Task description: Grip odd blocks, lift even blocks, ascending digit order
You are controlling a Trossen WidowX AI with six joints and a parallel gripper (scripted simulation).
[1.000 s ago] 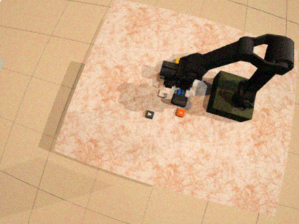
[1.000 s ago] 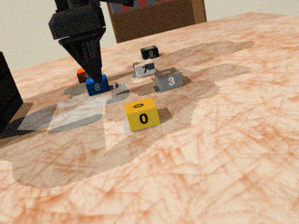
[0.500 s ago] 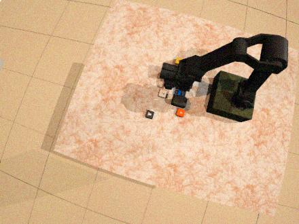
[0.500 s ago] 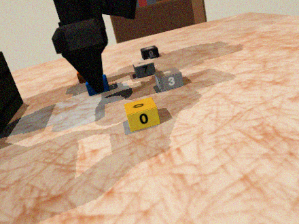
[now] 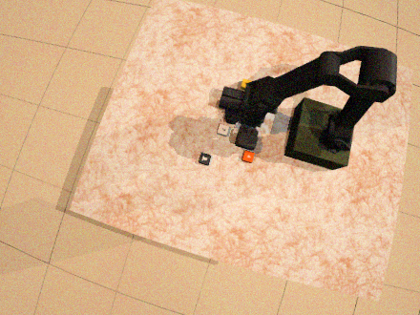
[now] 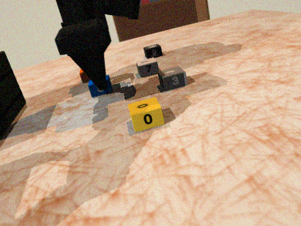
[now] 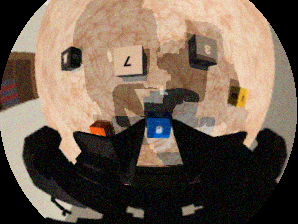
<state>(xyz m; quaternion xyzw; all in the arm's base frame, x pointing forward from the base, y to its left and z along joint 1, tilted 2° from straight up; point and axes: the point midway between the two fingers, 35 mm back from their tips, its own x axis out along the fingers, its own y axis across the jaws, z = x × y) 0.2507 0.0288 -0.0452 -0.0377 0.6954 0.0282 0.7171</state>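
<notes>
My gripper tip is now right at the blue block. Round my gripper tip: white block 70 mm ahead, 40 mm to the left; then grey block 100 mm ahead, 50 mm to the right; then orange block 100 mm to the left, 40 mm behind.
</notes>
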